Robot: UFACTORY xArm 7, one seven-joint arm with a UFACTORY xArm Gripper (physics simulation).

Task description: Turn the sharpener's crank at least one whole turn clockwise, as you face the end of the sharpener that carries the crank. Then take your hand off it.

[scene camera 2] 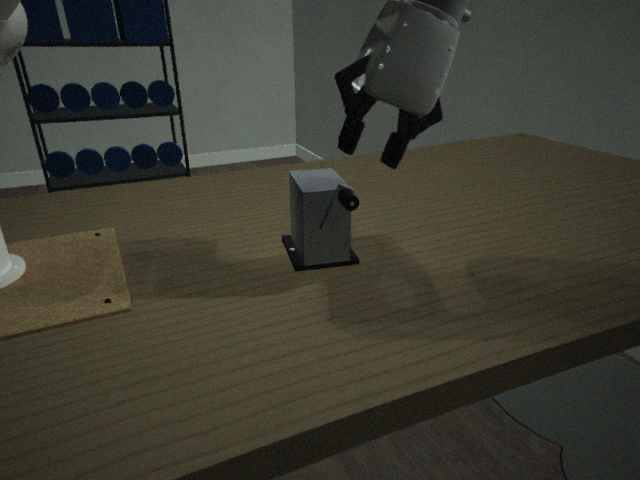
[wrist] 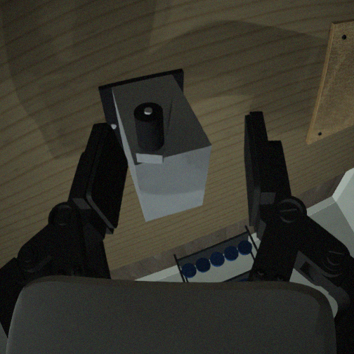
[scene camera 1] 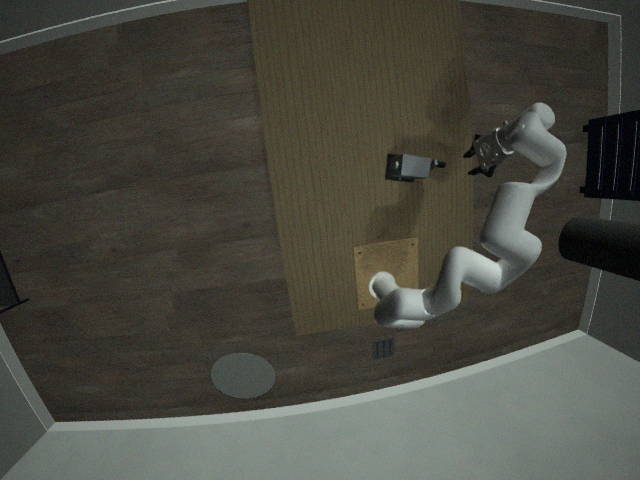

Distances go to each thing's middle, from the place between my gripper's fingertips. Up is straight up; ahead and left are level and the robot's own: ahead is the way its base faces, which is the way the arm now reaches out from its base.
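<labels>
There's the black crank knob (wrist: 149, 127), which is 7 cm to the left of my hand and 8 cm below it. And the grey box-shaped sharpener (scene camera 2: 311, 191) is 1 cm behind my hand, 15 cm to the left of it and 13 cm below it.
</labels>
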